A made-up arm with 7 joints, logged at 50 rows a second.
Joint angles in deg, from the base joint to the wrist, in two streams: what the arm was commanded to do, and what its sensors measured. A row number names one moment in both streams.
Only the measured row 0 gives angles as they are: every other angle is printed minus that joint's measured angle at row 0.
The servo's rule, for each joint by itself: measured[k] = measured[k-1] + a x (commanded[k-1-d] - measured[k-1]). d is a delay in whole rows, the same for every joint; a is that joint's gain. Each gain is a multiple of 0.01, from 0.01 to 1. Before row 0 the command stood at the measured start. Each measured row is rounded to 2 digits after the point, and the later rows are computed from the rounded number. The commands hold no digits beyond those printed.
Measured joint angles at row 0:
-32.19 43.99 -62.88 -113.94 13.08 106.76 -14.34
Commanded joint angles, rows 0 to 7:
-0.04 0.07 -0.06 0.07 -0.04 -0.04 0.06
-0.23 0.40 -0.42 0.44 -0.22 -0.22 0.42
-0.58 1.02 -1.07 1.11 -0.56 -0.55 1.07
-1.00 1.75 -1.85 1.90 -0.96 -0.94 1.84
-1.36 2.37 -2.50 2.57 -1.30 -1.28 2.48
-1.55 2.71 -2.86 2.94 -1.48 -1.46 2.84
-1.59 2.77 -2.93 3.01 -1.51 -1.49 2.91
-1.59 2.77 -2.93 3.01 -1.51 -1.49 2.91
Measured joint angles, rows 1 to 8:
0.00 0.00 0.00 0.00 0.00 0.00 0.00
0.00 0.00 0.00 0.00 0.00 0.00 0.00
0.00 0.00 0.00 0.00 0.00 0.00 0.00
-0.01 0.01 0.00 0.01 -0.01 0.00 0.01
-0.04 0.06 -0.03 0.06 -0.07 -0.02 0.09
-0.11 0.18 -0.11 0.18 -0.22 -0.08 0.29
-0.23 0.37 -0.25 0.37 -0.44 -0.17 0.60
-0.38 0.61 -0.43 0.61 -0.70 -0.29 0.98
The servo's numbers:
d 3
a 0.13 0.12 0.08 0.11 0.30 0.11 0.20

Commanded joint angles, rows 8 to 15:
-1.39 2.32 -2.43 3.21 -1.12 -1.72 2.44
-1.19 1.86 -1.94 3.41 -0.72 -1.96 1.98
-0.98 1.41 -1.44 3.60 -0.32 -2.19 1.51
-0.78 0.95 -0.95 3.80 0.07 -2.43 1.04
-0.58 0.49 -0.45 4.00 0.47 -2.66 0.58
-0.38 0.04 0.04 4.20 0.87 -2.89 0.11
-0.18 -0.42 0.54 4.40 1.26 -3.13 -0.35
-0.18 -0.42 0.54 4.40 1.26 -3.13 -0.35
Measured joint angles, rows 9 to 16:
-0.53 0.86 -0.62 0.87 -0.93 -0.42 1.35
-0.67 1.09 -0.80 1.11 -1.10 -0.54 1.66
-0.79 1.29 -0.97 1.32 -1.22 -0.64 1.91
-0.87 1.41 -1.09 1.53 -1.19 -0.76 2.02
-0.91 1.46 -1.16 1.74 -1.05 -0.89 2.01
-0.92 1.45 -1.18 1.94 -0.83 -1.03 1.91
-0.90 1.39 -1.16 2.14 -0.56 -1.18 1.74
-0.86 1.28 -1.10 2.34 -0.25 -1.34 1.51

